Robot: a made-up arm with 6 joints.
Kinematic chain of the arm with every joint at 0, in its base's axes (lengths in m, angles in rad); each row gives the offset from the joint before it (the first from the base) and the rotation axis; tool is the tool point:
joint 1: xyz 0 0 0.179 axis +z
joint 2: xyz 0 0 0 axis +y
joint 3: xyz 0 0 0.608 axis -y
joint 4: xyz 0 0 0 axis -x
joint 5: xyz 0.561 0 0 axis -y
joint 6: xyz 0 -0.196 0 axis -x
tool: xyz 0 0 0
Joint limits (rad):
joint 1: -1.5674..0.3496
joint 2: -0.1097..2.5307
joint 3: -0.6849..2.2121
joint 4: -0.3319..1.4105
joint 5: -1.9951..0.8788
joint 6: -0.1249..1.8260
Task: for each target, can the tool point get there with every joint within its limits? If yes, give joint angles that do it. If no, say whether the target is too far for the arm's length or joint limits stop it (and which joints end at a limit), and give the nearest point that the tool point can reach.
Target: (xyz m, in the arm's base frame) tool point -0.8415 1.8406 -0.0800
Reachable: no: too far | nearest point -0.1959 0.2087 -0.2598 | short by 1.764 m
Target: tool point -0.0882 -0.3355 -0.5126
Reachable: yes | joints -1.2276 1.9205 -0.1907 0.0219 -1.0390 0.4545
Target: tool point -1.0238 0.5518 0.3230
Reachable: no: joint limits stop it (at a limit: joint 2, joint 3, joint 4) | nearest point -0.5208 0.2807 1.0614 | short by 0.934 m
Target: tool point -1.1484 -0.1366 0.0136
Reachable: no: joint limits stop it (at a limit: joint 2, joint 3) | nearest point -0.2766 -0.0329 -0.2193 | short by 0.908 m
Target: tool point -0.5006 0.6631 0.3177
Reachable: no: joint limits stop it (at a limit: joint 1, joint 2, joint 3, joint 4) | nearest point -0.1860 0.2054 -0.2139 | short by 0.769 m
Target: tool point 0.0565 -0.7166 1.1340
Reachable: yes | joints -1.3433 0.5821 1.1676 0.9960 -0.4998 1.2169
